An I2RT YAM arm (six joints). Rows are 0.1 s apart.
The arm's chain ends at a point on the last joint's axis. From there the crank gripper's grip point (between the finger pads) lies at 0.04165 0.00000 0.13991 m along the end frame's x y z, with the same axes.
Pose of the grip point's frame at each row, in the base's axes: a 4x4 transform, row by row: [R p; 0 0 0 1], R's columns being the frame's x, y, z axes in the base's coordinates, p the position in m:
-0.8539 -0.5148 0.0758 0.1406; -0.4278 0.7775 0.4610 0.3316; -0.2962 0.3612 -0.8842 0.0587; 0 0 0 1
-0.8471 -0.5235 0.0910 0.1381; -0.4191 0.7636 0.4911 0.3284; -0.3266 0.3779 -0.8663 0.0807; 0 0 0 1
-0.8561 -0.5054 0.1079 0.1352; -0.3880 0.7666 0.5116 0.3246; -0.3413 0.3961 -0.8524 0.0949; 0 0 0 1
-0.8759 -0.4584 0.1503 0.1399; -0.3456 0.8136 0.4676 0.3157; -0.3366 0.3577 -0.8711 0.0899; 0 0 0 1
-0.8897 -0.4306 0.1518 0.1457; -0.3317 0.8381 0.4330 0.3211; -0.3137 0.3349 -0.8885 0.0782; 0 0 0 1
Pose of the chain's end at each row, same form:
-0.8539 -0.5148 0.0758 0.1656; -0.4278 0.7775 0.4610 0.2849; -0.2962 0.3612 -0.8842 0.1947; 0 0 0 1
-0.8471 -0.5235 0.0910 0.1606; -0.4191 0.7636 0.4911 0.2771; -0.3266 0.3779 -0.8663 0.2155; 0 0 0 1
-0.8561 -0.5054 0.1079 0.1558; -0.3880 0.7666 0.5116 0.2692; -0.3413 0.3961 -0.8524 0.2284; 0 0 0 1
-0.8759 -0.4584 0.1503 0.1554; -0.3456 0.8136 0.4676 0.2647; -0.3366 0.3577 -0.8711 0.2258; 0 0 0 1
-0.8897 -0.4306 0.1518 0.1615; -0.3317 0.8381 0.4330 0.2743; -0.3137 0.3349 -0.8885 0.2156; 0 0 0 1

